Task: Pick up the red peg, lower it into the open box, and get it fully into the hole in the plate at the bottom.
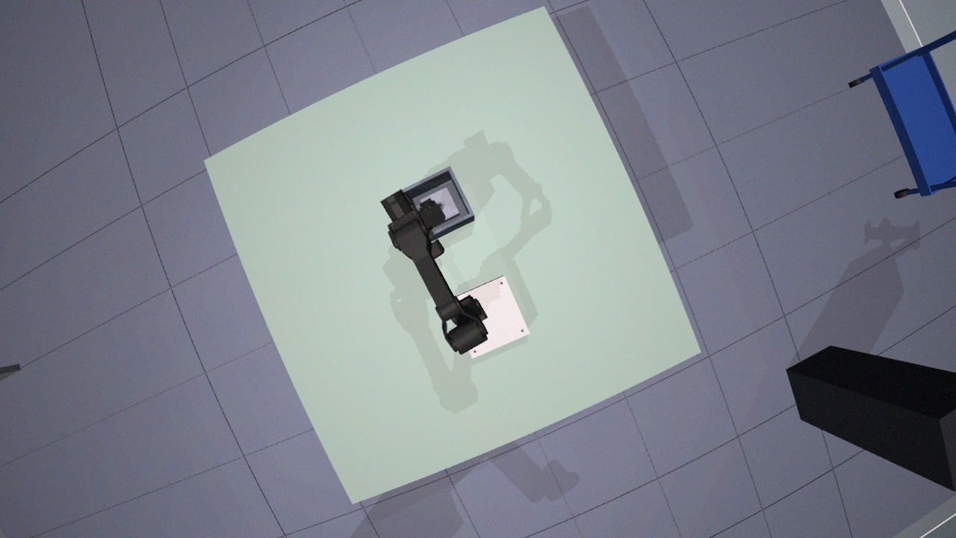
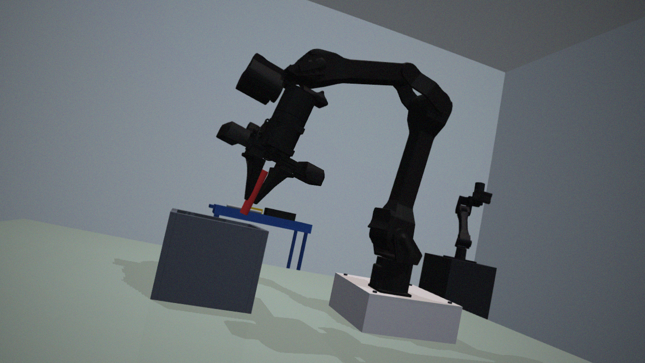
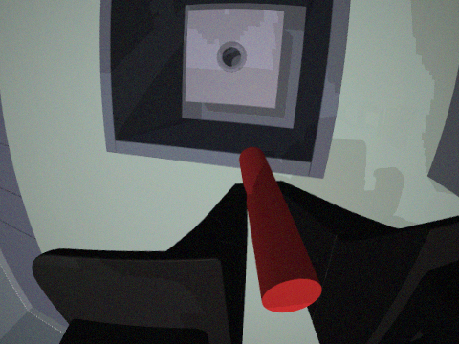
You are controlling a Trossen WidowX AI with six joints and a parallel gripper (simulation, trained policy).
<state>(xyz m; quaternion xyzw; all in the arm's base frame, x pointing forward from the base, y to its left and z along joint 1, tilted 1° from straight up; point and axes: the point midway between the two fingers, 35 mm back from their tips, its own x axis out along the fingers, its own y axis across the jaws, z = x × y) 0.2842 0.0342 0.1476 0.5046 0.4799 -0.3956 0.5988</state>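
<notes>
The plate lies 4 cm ahead of my gripper tip, 7 cm to the right of it and 13 cm below it. Round my gripper tip: red peg 2 cm above.
</notes>
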